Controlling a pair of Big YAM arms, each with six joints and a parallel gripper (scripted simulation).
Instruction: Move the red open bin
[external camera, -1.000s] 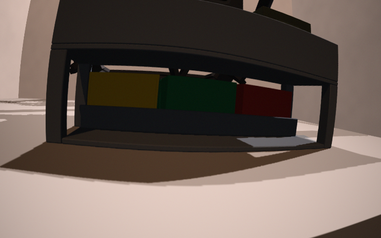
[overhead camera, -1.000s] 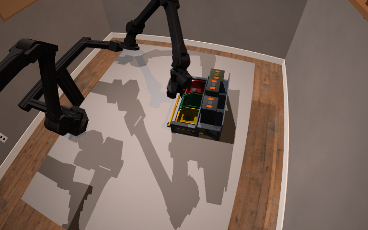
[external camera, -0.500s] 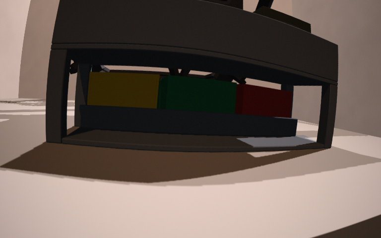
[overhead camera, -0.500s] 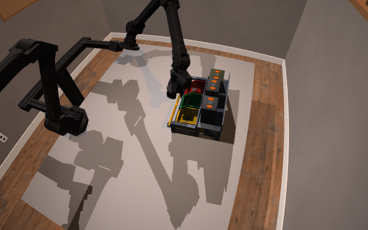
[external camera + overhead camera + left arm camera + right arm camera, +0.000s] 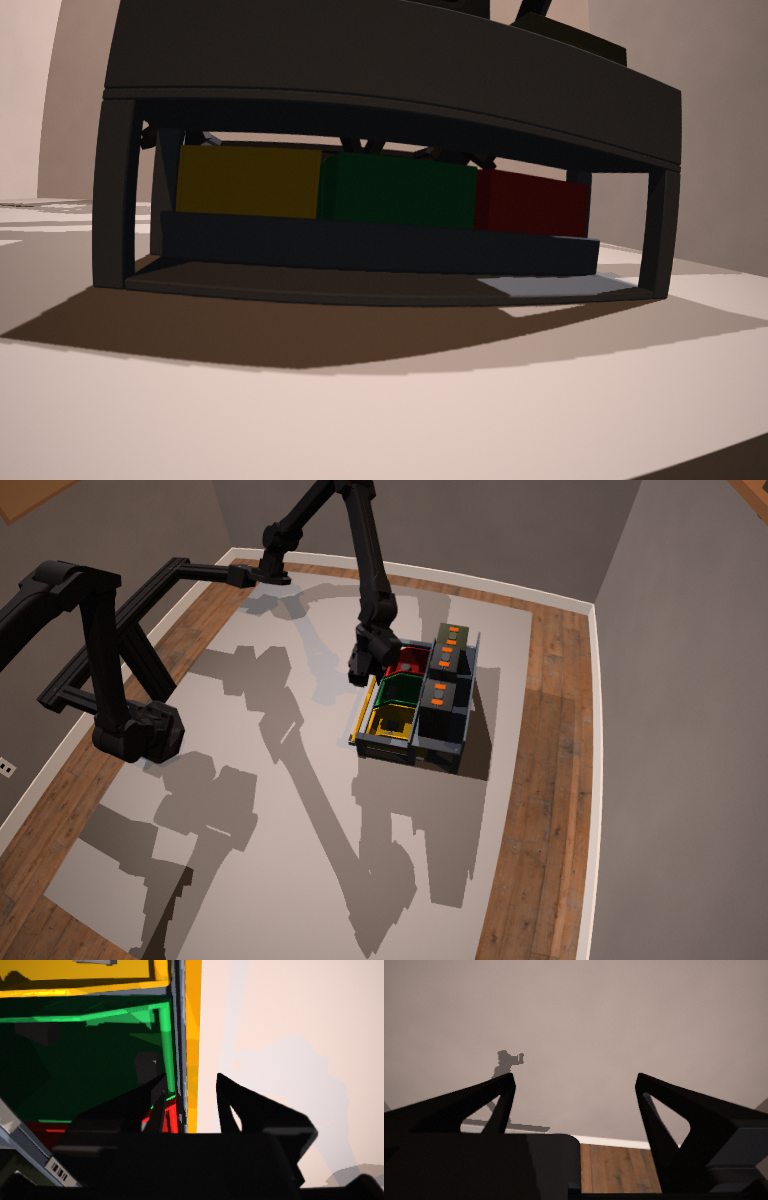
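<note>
The green bin lies 100 mm ahead of my left hand and 40 mm below it. Round my left hand: red open bin (120 mm to the left, 100 mm ahead, 40 mm below); grey shelf (130 mm ahead, 20 mm below).
</note>
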